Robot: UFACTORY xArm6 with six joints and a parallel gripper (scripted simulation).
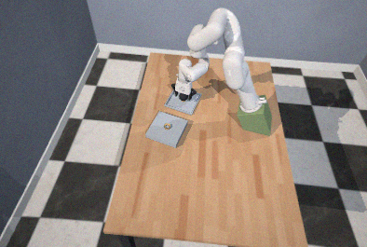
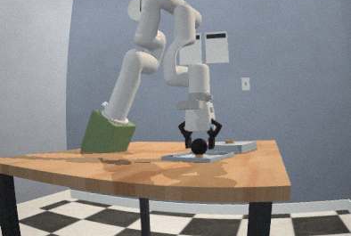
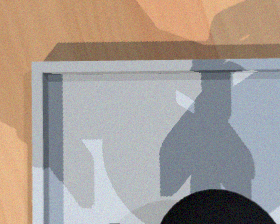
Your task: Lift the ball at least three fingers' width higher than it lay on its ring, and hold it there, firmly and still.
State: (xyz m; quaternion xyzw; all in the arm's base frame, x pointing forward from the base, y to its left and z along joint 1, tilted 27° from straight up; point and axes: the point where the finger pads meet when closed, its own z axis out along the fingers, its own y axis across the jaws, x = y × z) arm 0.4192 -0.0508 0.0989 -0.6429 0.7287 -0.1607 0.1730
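My gripper is now 4 cm above the shallow grey tray. The rest, counted from my hand: black ball (right at my hand).
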